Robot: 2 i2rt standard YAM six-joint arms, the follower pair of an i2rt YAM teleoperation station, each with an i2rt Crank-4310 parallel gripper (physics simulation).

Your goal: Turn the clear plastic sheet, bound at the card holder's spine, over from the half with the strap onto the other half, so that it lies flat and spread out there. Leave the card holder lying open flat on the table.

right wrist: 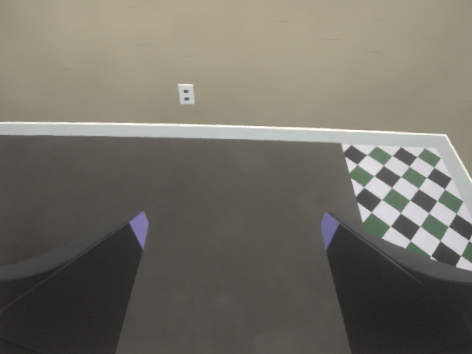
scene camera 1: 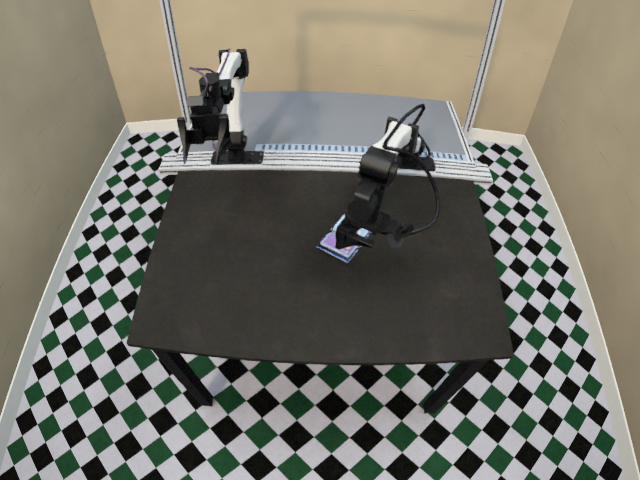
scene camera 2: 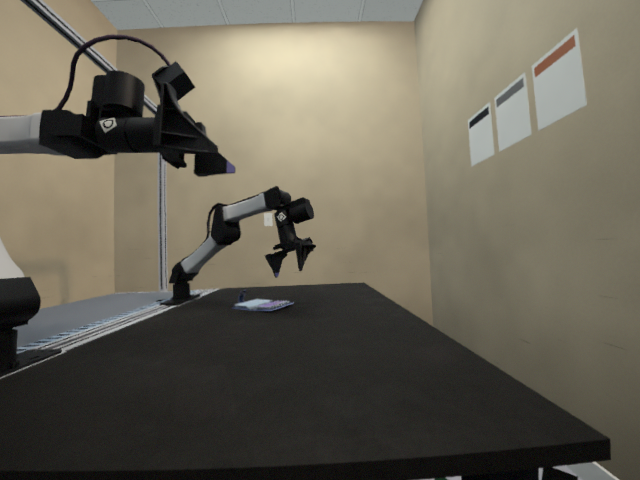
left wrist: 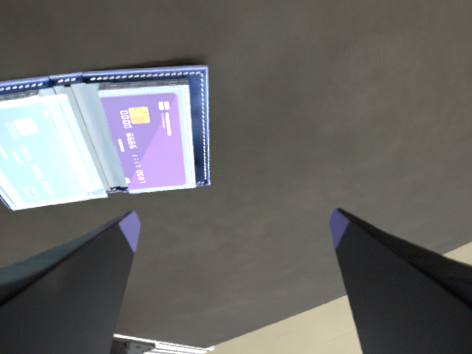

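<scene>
The card holder point(scene camera 1: 329, 241) point(scene camera 2: 267, 309) point(left wrist: 201, 135) lies open on the table. In the left wrist view, its half with a purple card point(left wrist: 155, 145) is right of the spine; the half with a light-blue card point(left wrist: 30, 155) is left of it, partly cut off. The clear sheet point(left wrist: 62, 150) appears to lie over the light-blue half. The strap point(scene camera 2: 241, 296) stands up at that half's outer edge in scene camera 2. My left gripper point(scene camera 1: 355, 243) point(scene camera 2: 288, 272) point(left wrist: 234, 215) is open and empty, above the card holder. My right gripper point(scene camera 1: 201, 158) point(right wrist: 234, 216) is open and empty, far away.
The black table point(scene camera 1: 310, 310) point(scene camera 2: 310, 387) carries the card holder. A metal rail point(scene camera 1: 310, 161) runs along its back edge, where both arms are mounted. A cable point(scene camera 1: 436, 201) loops beside my left arm. Upright posts point(scene camera 1: 177, 62) point(scene camera 1: 484, 67) stand at the back.
</scene>
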